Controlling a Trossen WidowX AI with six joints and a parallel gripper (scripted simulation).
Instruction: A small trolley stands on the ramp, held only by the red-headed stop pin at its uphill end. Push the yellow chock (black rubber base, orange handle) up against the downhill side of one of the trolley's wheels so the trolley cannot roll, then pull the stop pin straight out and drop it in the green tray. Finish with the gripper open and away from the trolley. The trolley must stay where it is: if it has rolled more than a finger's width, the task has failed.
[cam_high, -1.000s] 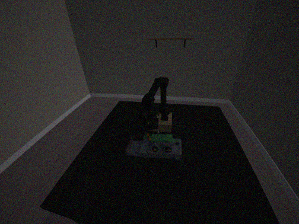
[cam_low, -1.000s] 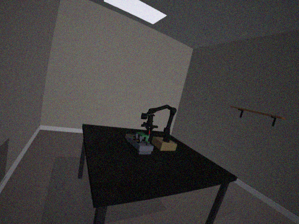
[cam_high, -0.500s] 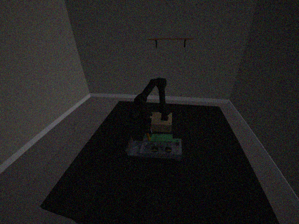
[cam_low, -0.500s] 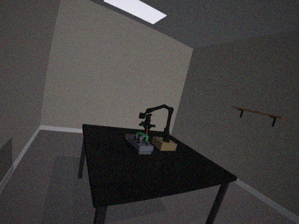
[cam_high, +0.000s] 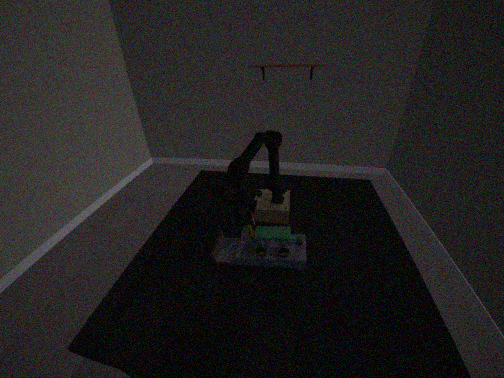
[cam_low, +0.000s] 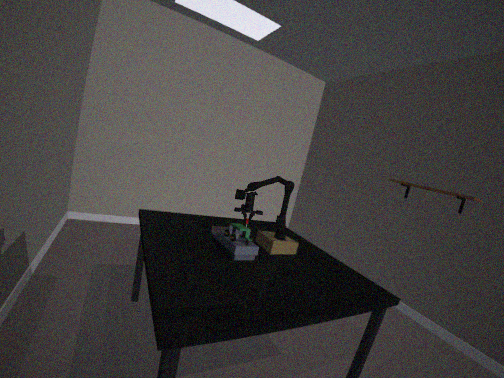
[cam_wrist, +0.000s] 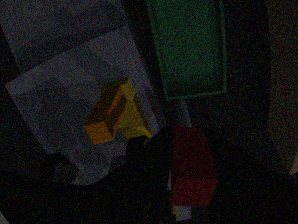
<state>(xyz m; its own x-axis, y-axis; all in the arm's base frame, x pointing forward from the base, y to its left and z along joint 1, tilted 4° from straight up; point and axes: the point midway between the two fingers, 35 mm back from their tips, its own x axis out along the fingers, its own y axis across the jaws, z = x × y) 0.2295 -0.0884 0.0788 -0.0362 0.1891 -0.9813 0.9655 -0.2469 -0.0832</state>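
Now: the red-headed stop pin right at my gripper tip. Round my gripper tip: yellow chock: 50 mm below, 50 mm ahead, 30 mm to the left; trolley: 120 mm to the left, 90 mm ahead, 30 mm below.
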